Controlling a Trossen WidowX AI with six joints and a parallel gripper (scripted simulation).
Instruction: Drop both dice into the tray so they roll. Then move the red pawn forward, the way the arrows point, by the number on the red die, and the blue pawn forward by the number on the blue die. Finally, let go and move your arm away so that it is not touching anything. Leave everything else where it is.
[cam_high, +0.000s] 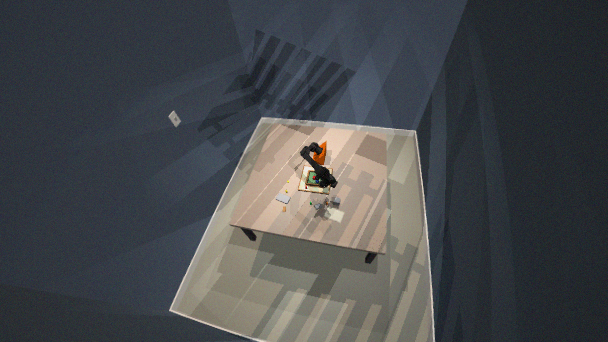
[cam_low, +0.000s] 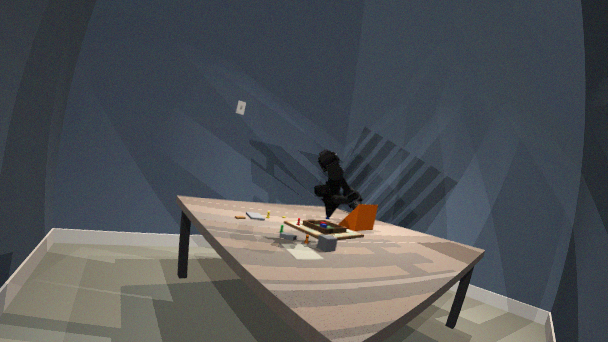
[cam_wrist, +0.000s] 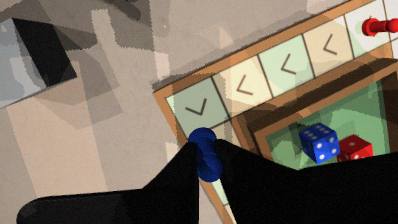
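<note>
Now: the green tray 110 mm behind my gripper tip, 120 mm to the right of it and 90 mm below it. Also, from my gripper tip: grey block 90 mm ahead, 110 mm to the left, 70 mm below; then blue pawn 10 mm above; then orange pawn 120 mm ahead, 30 mm to the left, 80 mm below.
</note>
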